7 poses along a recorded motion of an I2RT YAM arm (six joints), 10 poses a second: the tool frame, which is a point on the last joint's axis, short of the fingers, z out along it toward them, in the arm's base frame.
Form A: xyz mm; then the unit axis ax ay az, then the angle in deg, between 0 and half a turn.
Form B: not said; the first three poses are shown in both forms.
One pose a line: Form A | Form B
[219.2 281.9 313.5 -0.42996 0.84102 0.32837 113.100] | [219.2 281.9 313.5 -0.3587 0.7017 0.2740 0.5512]
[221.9 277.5 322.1 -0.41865 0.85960 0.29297 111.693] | [221.9 277.5 322.1 -0.3464 0.7113 0.2424 0.5614]
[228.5 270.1 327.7 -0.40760 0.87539 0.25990 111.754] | [228.5 270.1 327.7 -0.3374 0.7247 0.2152 0.5610]
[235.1 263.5 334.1 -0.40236 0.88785 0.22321 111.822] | [235.1 263.5 334.1 -0.3332 0.7353 0.1849 0.5605]
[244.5 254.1 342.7 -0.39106 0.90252 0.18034 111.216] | [244.5 254.1 342.7 -0.3227 0.7448 0.1488 0.5649]
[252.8 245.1 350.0 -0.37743 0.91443 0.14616 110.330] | [252.8 245.1 350.0 -0.3098 0.7506 0.1200 0.5712]
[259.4 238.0 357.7 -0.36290 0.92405 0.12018 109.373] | [259.4 238.0 357.7 -0.2961 0.7540 0.0981 0.5780]
